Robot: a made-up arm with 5 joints.
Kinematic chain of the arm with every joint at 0, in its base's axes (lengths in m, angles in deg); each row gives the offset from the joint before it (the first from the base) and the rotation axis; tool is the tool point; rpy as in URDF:
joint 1: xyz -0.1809 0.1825 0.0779 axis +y
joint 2: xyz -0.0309 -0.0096 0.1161 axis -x
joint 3: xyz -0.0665 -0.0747 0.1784 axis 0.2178 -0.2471 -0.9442
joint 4: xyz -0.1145 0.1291 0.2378 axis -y
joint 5: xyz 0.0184 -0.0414 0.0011 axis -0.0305 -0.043 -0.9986
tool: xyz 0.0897 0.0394 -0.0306 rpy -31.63 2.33 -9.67
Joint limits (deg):
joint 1: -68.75..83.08
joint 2: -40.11..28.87
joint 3: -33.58..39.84
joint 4: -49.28..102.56
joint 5: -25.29..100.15
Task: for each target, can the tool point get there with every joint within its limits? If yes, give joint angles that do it. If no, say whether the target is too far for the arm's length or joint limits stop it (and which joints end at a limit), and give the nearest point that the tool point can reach.
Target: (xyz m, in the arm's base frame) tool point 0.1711 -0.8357 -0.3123
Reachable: no: too far | nearest point 0.2278 -0.1964 0.2689 | short by 0.866 m
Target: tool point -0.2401 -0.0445 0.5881
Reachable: yes | joints 5.17 -24.80 19.44 24.66 41.07
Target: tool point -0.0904 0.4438 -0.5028
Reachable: no: joint limits stop it (at a limit: joint 1, joint 2, joint 4, joint 5) | nearest point -0.6079 0.3916 0.0124 | short by 0.732 m
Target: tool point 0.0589 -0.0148 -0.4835
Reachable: no: joint limits stop it (at a limit: joint 1, joint 2, joint 3) | nearest point 0.2219 -0.0566 0.2016 | short by 0.706 m
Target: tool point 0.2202 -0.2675 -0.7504
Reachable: no: too far | nearest point 0.2460 -0.0870 0.2004 | short by 0.968 m
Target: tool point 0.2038 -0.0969 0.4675
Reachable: yes | joints 68.95 -28.82 33.81 88.49 85.80
